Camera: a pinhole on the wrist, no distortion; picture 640 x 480 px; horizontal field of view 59.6 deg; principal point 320.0 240.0 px. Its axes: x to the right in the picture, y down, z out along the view. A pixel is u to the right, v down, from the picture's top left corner.
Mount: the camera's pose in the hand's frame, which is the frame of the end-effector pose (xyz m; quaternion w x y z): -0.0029 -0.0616 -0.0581 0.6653 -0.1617 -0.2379 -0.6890
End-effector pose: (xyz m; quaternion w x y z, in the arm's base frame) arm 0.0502 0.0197 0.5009 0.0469 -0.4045 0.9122 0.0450
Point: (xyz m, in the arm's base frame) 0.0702 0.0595 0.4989
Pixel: 186.2 59.0
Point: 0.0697 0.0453 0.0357
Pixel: 617.5 345.6
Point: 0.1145 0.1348 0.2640
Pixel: 509.7 131.9
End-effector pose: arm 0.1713 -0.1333 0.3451 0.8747 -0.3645 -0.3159 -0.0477
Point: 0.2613 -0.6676 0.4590
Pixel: behind the camera
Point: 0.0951 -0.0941 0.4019
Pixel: 538.0 235.5
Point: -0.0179 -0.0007 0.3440
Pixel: 435.9 31.5
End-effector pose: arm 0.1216 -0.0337 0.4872 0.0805 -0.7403 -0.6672 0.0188
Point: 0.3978 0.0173 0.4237
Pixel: outside the picture
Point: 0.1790 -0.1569 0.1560
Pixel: 396.1 108.6
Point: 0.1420 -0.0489 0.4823
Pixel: 97.1 217.9
